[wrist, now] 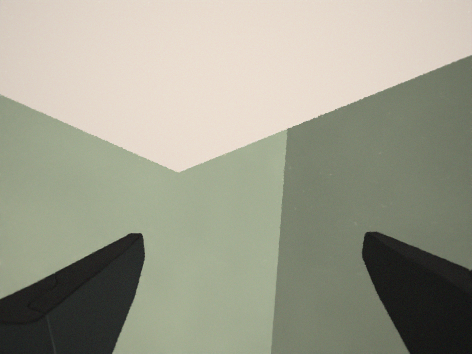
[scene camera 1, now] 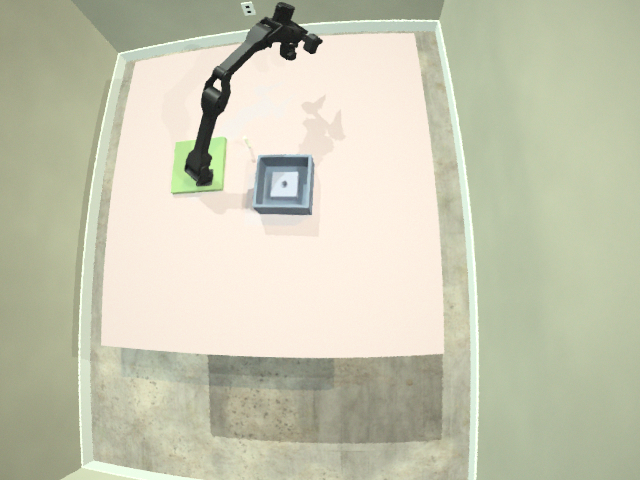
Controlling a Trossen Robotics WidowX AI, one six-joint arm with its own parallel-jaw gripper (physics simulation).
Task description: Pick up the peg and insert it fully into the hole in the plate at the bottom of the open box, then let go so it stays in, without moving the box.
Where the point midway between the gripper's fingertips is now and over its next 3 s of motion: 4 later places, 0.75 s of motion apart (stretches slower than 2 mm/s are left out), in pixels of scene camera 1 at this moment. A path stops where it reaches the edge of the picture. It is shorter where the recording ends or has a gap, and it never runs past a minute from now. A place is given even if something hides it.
The gripper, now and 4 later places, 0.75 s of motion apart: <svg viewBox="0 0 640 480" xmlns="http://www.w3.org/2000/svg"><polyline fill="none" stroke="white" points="314,37 301,53 283,80 268,99 267,100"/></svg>
